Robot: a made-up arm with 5 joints.
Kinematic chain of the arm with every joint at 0, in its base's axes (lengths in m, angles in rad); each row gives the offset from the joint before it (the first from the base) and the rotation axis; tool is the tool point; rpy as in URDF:
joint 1: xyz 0.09 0 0.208 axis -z
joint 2: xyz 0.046 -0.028 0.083 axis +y
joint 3: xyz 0.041 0 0.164 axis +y
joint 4: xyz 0.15 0 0.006 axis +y
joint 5: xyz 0.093 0.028 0 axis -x
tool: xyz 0 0 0 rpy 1.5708 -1.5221 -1.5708
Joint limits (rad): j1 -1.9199..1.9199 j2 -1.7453..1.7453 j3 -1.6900..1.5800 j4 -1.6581..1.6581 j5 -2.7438..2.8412
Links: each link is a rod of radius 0.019 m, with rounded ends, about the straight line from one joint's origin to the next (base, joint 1, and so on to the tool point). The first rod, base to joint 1, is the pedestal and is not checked.
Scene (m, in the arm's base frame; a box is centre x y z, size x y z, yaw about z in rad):
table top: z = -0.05
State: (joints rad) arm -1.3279 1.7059 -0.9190 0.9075 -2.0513
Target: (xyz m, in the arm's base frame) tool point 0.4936 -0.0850 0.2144
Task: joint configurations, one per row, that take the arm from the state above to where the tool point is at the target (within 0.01 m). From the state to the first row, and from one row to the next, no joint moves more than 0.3 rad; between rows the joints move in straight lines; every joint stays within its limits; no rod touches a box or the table.
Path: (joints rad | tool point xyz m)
1: -1.0720 1.6285 -0.9534 0.9077 -2.0513 | 0.2465 0.2872 0.0586
2: -0.8161 1.5511 -0.9878 0.9079 -2.0513 | 0.3298 0.2550 0.0857
3: -0.5602 1.4737 -1.0223 0.9080 -2.0513 | 0.4037 0.1968 0.1151
4: -0.3043 1.3963 -1.0567 0.9082 -2.0513 | 0.4598 0.1161 0.1466
5: -0.0483 1.3188 -1.0911 0.9084 -2.0513 | 0.4912 0.0194 0.1798
6: 0.2076 1.2414 -1.1255 0.9086 -2.0513 | 0.4936 -0.0850 0.2144

